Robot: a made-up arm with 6 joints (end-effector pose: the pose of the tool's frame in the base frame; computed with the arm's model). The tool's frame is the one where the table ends.
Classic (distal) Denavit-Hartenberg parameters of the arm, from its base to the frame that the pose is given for. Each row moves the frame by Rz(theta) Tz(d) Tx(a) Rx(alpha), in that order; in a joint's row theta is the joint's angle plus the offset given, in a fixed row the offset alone. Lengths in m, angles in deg.
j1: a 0.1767, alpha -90, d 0.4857, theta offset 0
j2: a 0.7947, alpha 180, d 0, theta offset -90
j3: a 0.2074, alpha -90, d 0, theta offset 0
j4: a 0, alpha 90, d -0.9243, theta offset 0
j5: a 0, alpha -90, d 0, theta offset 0
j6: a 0, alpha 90, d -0.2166, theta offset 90
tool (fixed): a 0, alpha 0, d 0, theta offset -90
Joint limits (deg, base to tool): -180..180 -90..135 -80.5..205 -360..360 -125..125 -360..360
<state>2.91 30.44 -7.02 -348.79 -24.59 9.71</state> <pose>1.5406 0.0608 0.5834 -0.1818 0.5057 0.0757 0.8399</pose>
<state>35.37 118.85 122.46 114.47 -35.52 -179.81</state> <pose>1.6603 1.0382 0.4306 0.5800 -0.1104 0.0988 0.8011</pose>
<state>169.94 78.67 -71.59 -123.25 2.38 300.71</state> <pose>-0.0636 0.0189 -0.0998 0.0474 0.2427 -0.0737 0.9662</pose>
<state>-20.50 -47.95 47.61 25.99 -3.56 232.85</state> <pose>-0.6749 0.2460 2.1342 0.4498 -0.5541 0.4659 0.5231</pose>
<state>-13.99 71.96 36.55 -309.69 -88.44 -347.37</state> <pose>1.6389 -0.5800 0.2492 -0.3225 0.8604 -0.1465 0.3665</pose>
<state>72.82 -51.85 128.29 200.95 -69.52 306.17</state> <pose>-0.4968 -1.3614 0.5773 0.5031 0.0827 -0.8394 0.1885</pose>
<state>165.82 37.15 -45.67 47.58 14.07 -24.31</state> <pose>-1.0173 0.2169 0.0240 0.5769 0.0316 -0.8116 0.0868</pose>
